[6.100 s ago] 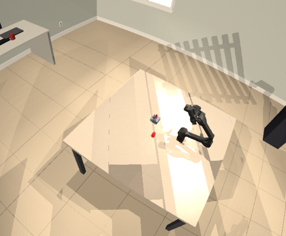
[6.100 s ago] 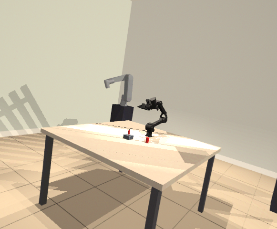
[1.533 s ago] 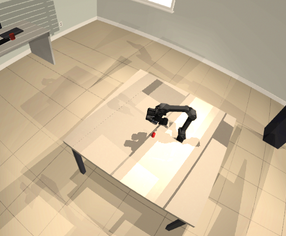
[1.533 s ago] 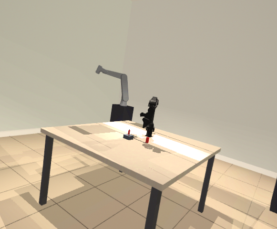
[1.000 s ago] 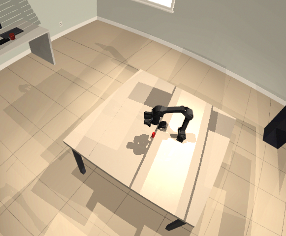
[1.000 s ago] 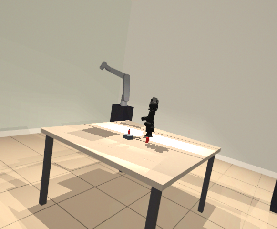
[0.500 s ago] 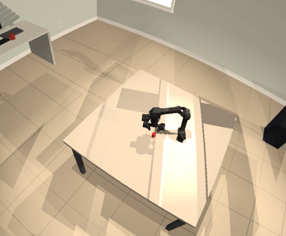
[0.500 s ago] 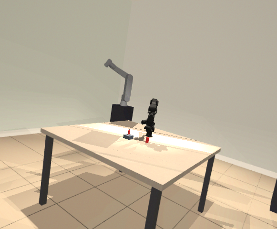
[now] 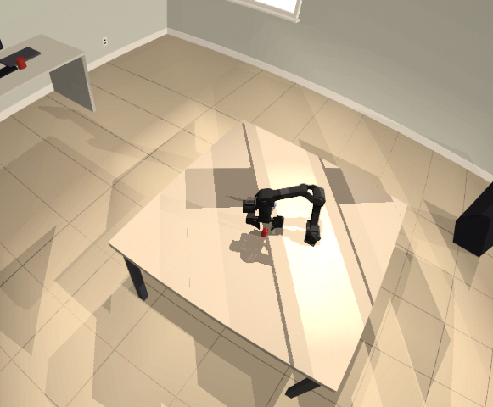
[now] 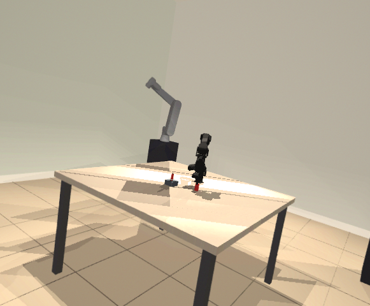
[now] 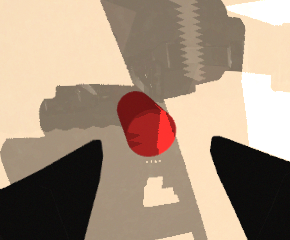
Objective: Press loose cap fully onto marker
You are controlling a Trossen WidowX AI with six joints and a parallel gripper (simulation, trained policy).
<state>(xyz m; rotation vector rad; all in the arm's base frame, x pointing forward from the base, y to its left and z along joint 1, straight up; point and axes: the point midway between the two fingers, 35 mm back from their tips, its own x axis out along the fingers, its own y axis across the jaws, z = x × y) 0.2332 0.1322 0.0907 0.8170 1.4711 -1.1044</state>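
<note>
Now: the red cap 30 mm below my gripper tip. The rest, counted from my gripper tip: grey holder block: 80 mm ahead, 180 mm to the right, 40 mm below.
</note>
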